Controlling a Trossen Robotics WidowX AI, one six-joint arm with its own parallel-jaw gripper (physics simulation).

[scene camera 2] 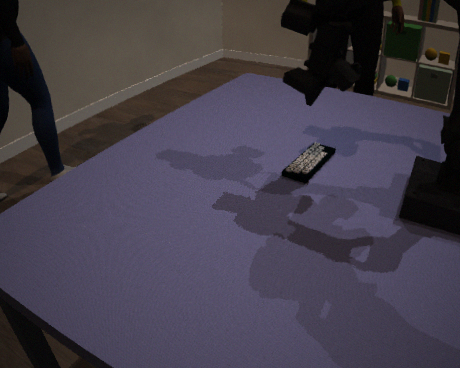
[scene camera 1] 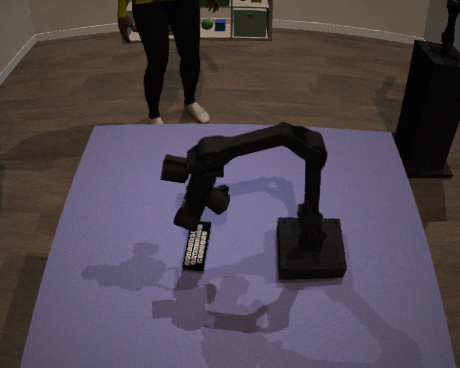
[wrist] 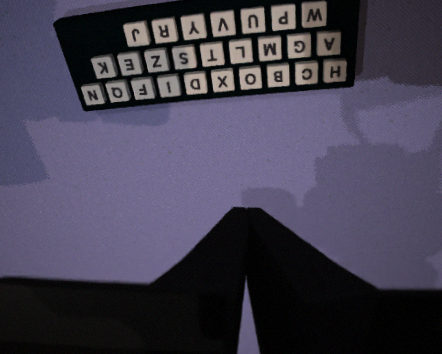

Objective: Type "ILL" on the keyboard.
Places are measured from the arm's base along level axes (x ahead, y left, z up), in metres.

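Where they show: gripper, fingertip midpoint: (scene camera 2: 309, 104) (wrist: 244, 221); arm's base at its link origin: (scene camera 2: 452, 186) (scene camera 1: 311, 243).
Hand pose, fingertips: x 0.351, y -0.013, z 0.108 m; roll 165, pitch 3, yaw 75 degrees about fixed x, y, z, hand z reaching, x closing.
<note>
Each offset is from my fingertips to the centre of the thing. Level surfaces: height alone.
A small black keyboard @(dx -0.009, dy -0.024, dz -0.152 m) (scene camera 1: 197, 246) (scene camera 2: 309, 162) (wrist: 210, 55) with white keys lies flat on the table. In the wrist view its letters appear upside down. The I key @(dx +0.006, dy -0.052, dz -0.145 m) (wrist: 168, 86) is in the row nearest the fingers, left of centre, and the L key @(dx -0.006, dy -0.002, dz -0.145 m) (wrist: 241, 51) is in the middle row, near the centre. My gripper (wrist: 244, 221) (scene camera 2: 311, 103) is shut with nothing between its fingertips. It hangs well above the table, clear of the keyboard, with its tips below the keyboard in the wrist view. The fingertips are hard to make out in scene camera 1.
The arm's square black base (scene camera 1: 311, 250) (scene camera 2: 430, 197) stands right of the keyboard on the purple table @(dz -0.161 m) (scene camera 1: 125, 200) (scene camera 2: 100, 240). Arm shadows fall around the keyboard. People stand beyond the table edges, and a black pedestal (scene camera 1: 429, 100) stands beyond its right edge.
</note>
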